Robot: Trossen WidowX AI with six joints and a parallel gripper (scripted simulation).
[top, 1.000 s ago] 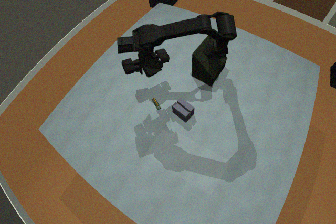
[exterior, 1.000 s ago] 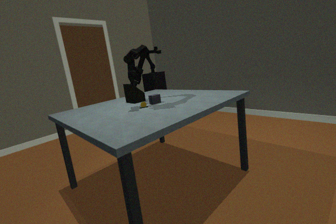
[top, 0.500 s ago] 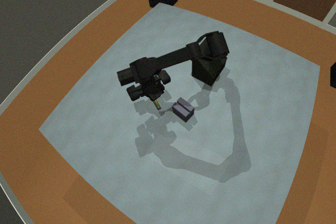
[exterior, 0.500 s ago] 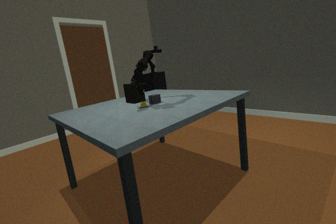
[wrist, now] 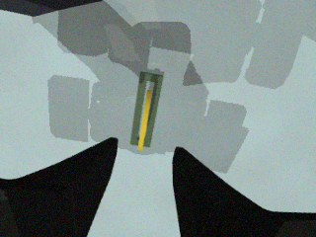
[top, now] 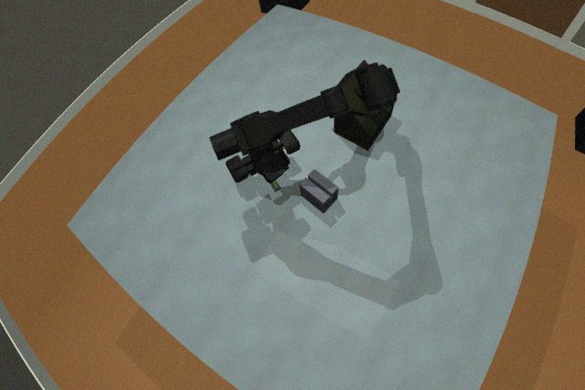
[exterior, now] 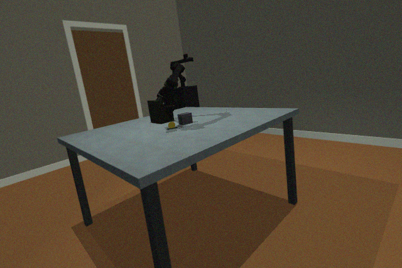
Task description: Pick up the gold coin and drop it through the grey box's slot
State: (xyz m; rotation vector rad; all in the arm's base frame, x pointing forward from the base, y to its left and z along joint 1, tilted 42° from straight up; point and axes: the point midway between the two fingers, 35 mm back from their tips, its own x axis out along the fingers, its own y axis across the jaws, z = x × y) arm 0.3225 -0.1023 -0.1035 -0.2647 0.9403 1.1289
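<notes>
Now: the gold coin 40 mm below my gripper tip.
</notes>
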